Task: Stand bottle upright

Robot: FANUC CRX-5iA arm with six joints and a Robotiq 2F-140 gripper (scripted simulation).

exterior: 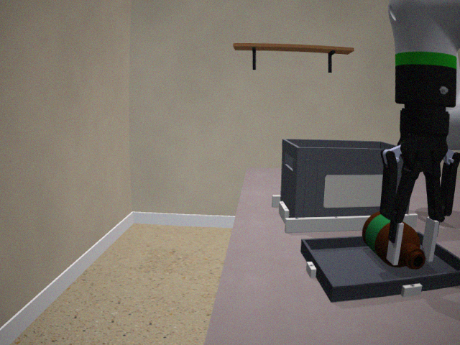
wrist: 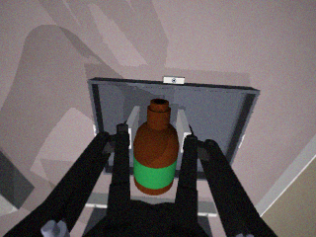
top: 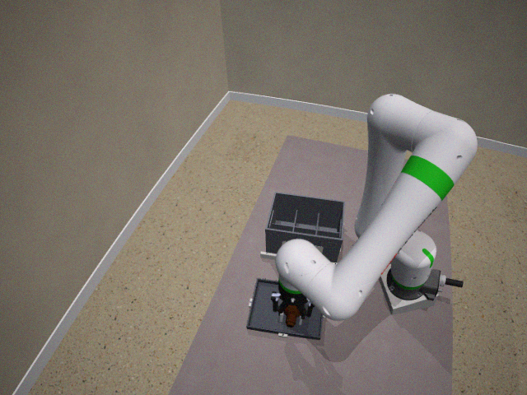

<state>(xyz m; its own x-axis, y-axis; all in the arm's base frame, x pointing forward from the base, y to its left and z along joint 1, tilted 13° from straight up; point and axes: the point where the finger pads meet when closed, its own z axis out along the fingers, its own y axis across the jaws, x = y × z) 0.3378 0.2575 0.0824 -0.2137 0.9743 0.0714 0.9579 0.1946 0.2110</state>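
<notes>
Now: hand 50 mm to the left of the bottle, 20 mm above it and 10 mm short of it. From my hand the other things lie so: tray: 50 mm below, 40 mm to the right, 30 mm ahead; crate: 340 mm to the right, 80 mm ahead, 20 mm above.
</notes>
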